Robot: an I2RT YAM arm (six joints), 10 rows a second.
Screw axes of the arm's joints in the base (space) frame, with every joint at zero. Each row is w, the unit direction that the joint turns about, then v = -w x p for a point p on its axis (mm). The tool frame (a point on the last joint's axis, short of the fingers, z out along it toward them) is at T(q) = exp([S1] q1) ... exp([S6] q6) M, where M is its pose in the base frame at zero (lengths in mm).
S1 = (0, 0, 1, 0.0, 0.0, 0.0)
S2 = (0, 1, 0, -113.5, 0.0, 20.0)
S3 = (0, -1, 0, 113.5, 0.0, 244.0)
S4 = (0, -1, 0, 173.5, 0.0, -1.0)
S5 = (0, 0, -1, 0.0, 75.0, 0.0)
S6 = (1, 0, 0, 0.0, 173.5, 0.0)
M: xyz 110.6 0.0 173.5 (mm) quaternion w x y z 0.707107 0 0.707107 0
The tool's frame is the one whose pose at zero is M.
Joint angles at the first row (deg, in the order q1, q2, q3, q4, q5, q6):
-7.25 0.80 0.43 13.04 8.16 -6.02
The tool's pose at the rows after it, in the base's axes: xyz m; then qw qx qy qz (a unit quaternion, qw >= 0):
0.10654 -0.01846 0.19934 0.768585 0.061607 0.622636 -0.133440
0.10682 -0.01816 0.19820 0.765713 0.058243 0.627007 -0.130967
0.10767 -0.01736 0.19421 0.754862 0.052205 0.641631 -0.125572
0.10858 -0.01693 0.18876 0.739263 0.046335 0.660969 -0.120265
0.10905 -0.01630 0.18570 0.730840 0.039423 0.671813 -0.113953
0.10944 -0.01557 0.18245 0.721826 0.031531 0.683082 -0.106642
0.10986 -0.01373 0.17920 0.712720 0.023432 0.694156 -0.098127
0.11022 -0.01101 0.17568 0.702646 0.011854 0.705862 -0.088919
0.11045 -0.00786 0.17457 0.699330 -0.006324 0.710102 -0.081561
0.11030 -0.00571 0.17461 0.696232 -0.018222 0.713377 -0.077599
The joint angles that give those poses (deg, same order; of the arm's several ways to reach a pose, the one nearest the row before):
-7.16 0.77 0.38 13.06 8.14 -6.02
-7.12 0.73 0.38 12.40 7.72 -6.04
-6.83 0.64 0.38 10.19 7.16 -6.04
-6.79 0.63 0.38 7.29 6.41 -6.02
-6.74 0.62 0.38 5.67 5.45 -6.02
-6.70 0.60 0.38 3.95 4.34 -6.04
-5.87 0.60 0.38 2.24 3.90 -6.04
-4.54 0.58 0.38 0.38 3.64 -6.26
-3.09 0.57 0.43 -0.34 3.05 -7.14
-2.04 0.58 0.69 -1.17 2.85 -7.77

